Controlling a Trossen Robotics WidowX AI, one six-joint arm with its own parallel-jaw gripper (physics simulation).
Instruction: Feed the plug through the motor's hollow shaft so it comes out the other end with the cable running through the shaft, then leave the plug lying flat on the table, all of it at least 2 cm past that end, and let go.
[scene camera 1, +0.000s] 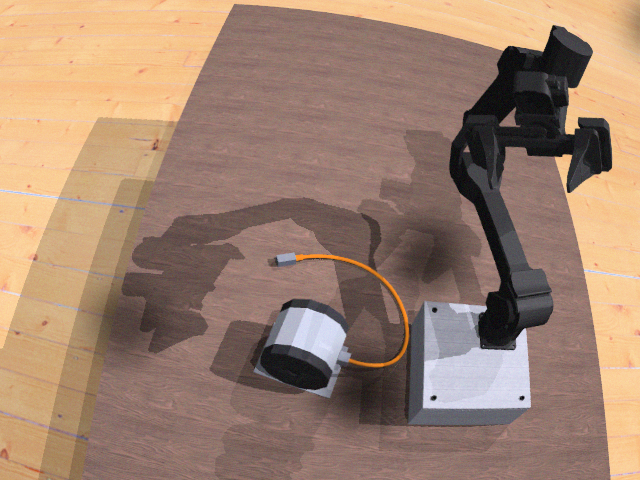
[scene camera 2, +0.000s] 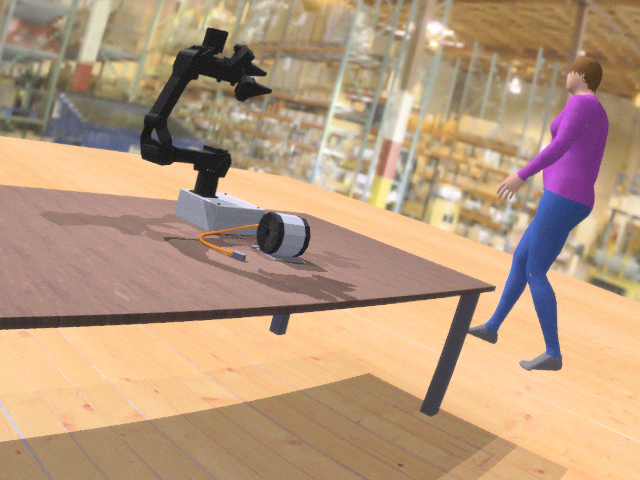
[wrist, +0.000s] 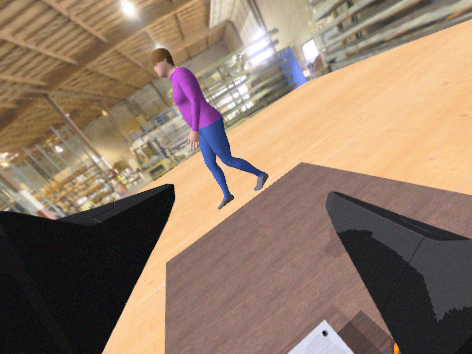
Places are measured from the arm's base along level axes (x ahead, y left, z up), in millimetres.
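Where they show: gripper, fingertip midpoint: (scene camera 1: 529, 187) (scene camera 2: 268, 82) (wrist: 251, 195); arm's base at its link origin: (scene camera 1: 497, 331) (scene camera 2: 203, 194).
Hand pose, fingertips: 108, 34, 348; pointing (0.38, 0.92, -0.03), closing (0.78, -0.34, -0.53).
Observation:
Things, the pixels of their centre, and the offset from my fingertips, as dx, dy, dz. "spot": a spot on its surface instead. Level surfaces: height alone.
- motor at the middle of its body: (scene camera 1: 306, 346) (scene camera 2: 282, 234) +185, +6, -374
- thin grey plate at a spot on its surface: (scene camera 1: 330, 390) spot: +141, +52, -423
- grey plug at the middle of its body: (scene camera 1: 286, 259) (scene camera 2: 238, 255) +230, -172, -418
- brown table at its surface level: dz -425
The motor (scene camera 1: 308, 330) (scene camera 2: 294, 235), a pale faceted drum with black end caps, lies on its side on a thin grey plate (scene camera 1: 330, 390). Its shaft opening is too dark to make out. An orange cable (scene camera 1: 407, 330) (scene camera 2: 217, 248) leaves a fitting on the motor's side and curves round on the table. The grey plug (scene camera 1: 285, 259) (scene camera 2: 238, 255) at its end lies on the table, outside the motor and apart from it. A bit of cable shows at the wrist view's bottom edge. My gripper (scene camera 1: 532, 189) (scene camera 2: 268, 82) (wrist: 251, 195) is open and empty, high above the table, well away from the plug.
The arm stands on a light grey box (scene camera 1: 475, 377) (scene camera 2: 193, 207) (wrist: 325, 345), close beside the cable's bend. The brown table (scene camera 1: 310, 103) (scene camera 2: 103, 268) (wrist: 240, 260) has its edges in view. A person (scene camera 2: 576, 144) (wrist: 192, 100) in a purple top is on the floor beyond the table.

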